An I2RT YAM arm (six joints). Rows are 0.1 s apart.
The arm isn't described. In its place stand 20 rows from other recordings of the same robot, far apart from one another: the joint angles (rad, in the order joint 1, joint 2, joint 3, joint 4, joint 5, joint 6), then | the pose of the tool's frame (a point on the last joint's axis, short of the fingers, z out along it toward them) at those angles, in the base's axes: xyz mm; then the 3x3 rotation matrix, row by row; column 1 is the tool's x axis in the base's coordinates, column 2 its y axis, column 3 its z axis.
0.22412, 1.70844, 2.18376, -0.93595, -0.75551, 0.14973 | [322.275 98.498 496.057], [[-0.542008 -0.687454 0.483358], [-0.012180 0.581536 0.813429], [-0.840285 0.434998 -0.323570]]
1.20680, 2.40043, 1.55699, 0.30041, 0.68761, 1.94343 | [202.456 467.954 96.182], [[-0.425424 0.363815 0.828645], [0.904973 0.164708 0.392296], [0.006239 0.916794 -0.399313]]
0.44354, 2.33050, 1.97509, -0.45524, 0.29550, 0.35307 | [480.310 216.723 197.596], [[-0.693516 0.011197 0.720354], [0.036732 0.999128 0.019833], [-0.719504 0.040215 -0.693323]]
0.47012, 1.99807, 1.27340, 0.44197, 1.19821, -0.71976 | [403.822 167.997 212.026], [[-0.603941 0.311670 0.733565], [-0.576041 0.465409 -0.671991], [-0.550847 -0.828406 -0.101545]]
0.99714, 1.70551, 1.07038, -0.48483, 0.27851, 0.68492 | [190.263 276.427 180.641], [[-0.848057 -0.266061 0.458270], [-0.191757 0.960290 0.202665], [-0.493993 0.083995 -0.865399]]
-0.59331, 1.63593, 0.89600, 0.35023, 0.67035, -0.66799 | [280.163 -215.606 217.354], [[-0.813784 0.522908 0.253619], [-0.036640 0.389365 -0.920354], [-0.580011 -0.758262 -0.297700]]
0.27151, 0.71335, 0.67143, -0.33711, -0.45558, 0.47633 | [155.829 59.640 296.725], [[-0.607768 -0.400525 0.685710], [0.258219 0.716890 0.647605], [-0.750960 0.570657 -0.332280]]
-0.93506, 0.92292, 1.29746, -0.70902, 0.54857, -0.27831 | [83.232 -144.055 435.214], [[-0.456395 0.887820 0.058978], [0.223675 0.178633 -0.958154], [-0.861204 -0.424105 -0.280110]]
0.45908, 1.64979, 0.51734, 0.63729, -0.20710, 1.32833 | [261.136 137.246 128.592], [[-0.680693 0.270452 0.680817], [0.723260 0.395790 0.565902], [-0.116412 0.877614 -0.465019]]
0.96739, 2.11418, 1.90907, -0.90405, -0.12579, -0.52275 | [255.802 379.057 250.442], [[-0.016520 -0.988932 0.147450], [-0.896858 0.079848 0.435051], [-0.442009 -0.125054 -0.888251]]
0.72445, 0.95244, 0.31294, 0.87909, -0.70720, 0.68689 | [132.593 148.228 254.529], [[-0.481785 -0.867694 0.122437], [0.217355 0.017025 0.975944], [-0.848905 0.496807 0.180395]]
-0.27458, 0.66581, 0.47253, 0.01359, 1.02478, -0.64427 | [141.276 -71.404 271.867], [[-0.708214 0.656352 0.260068], [-0.124529 0.246457 -0.961120], [-0.694928 -0.713064 -0.092809]]
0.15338, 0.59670, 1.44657, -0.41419, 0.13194, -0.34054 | [17.859 -1.978 531.617], [[0.404339 0.107645 0.908253], [-0.272518 0.962123 0.007290], [-0.873066 -0.250463 0.418359]]
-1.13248, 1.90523, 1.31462, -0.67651, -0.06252, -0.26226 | [161.728 -339.798 171.760], [[-0.623388 0.760139 0.183238], [0.720286 0.649455 -0.243716], [-0.304263 -0.019946 -0.952379]]
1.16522, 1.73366, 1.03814, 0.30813, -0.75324, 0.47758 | [128.304 360.531 225.314], [[-0.555313 -0.748707 -0.362030], [-0.443477 -0.101668 0.890501], [-0.703531 0.655058 -0.275577]]
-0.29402, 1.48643, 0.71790, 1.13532, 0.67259, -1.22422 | [290.908 -111.259 285.928], [[-0.620139 0.588895 0.518295], [-0.580913 0.099299 -0.807886], [-0.527226 -0.802086 0.280517]]
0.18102, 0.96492, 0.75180, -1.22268, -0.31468, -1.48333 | [132.108 35.381 230.463], [[0.126211 -0.989519 0.070164], [-0.939896 -0.096660 0.327495], [-0.317281 -0.107281 -0.942244]]
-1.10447, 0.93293, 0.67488, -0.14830, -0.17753, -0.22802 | [102.350 -189.353 277.982], [[-0.355364 0.745212 0.564248], [0.211127 0.652042 -0.728194], [-0.910572 -0.139646 -0.389047]]
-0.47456, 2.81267, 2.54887, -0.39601, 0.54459, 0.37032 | [529.309 -292.649 128.796], [[-0.235046 0.901091 0.364401], [0.468764 0.433512 -0.769628], [-0.851477 -0.010080 -0.524295]]
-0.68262, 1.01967, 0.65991, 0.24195, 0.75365, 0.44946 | [164.228 -164.914 296.570], [[0.346812 0.928854 0.130199], [0.126355 0.091280 -0.987776], [-0.929385 0.359024 -0.085708]]
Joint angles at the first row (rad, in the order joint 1, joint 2, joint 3, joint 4, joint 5, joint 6):
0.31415, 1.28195, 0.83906, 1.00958, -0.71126, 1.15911
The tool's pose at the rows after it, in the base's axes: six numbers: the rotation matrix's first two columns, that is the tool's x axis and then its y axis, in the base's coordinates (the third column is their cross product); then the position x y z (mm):
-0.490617 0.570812 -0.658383 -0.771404 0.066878 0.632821 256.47 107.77 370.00
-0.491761 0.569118 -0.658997 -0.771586 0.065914 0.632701 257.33 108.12 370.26
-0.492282 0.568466 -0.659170 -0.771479 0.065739 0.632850 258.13 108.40 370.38
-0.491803 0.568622 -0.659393 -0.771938 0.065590 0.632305 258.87 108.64 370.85
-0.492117 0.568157 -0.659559 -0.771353 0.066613 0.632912 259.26 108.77 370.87
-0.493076 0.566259 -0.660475 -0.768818 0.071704 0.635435 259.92 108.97 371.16
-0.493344 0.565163 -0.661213 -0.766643 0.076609 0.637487 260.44 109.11 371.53
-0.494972 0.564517 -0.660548 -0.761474 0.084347 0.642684 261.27 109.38 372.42
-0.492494 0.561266 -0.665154 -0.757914 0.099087 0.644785 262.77 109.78 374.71
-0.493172 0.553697 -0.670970 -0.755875 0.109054 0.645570 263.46 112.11 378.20
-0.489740 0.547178 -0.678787 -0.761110 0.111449 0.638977 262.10 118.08 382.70
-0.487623 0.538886 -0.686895 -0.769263 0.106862 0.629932 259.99 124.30 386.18
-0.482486 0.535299 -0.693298 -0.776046 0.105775 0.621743 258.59 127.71 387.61
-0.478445 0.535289 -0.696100 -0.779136 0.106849 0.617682 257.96 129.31 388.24
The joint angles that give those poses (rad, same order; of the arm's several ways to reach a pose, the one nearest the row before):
0.31413, 1.28310, 0.83942, 1.01190, -0.71166, 1.16065
0.31415, 1.28693, 0.84327, 1.01187, -0.71393, 1.16102
0.31414, 1.29032, 0.84630, 1.01184, -0.71470, 1.16102
0.31414, 1.29340, 0.85012, 1.01188, -0.71470, 1.16102
0.31415, 1.29453, 0.85166, 1.00955, -0.71469, 1.15987
0.31414, 1.29453, 0.85584, 0.99660, -0.71432, 1.15416
0.31415, 1.29415, 0.85966, 0.98477, -0.71316, 1.14881
0.31452, 1.29300, 0.86691, 0.96303, -0.70936, 1.14157
0.31451, 1.29223, 0.88215, 0.92794, -0.70631, 1.12403
0.32179, 1.29112, 0.90203, 0.88787, -0.70362, 1.10494
0.34427, 1.28998, 0.92222, 0.85662, -0.69105, 1.08206
0.36792, 1.28997, 0.93673, 0.83944, -0.68304, 1.06413
0.38130, 1.28997, 0.94206, 0.83448, -0.67730, 1.05115
0.38779, 1.28995, 0.94434, 0.83217, -0.67195, 1.04389

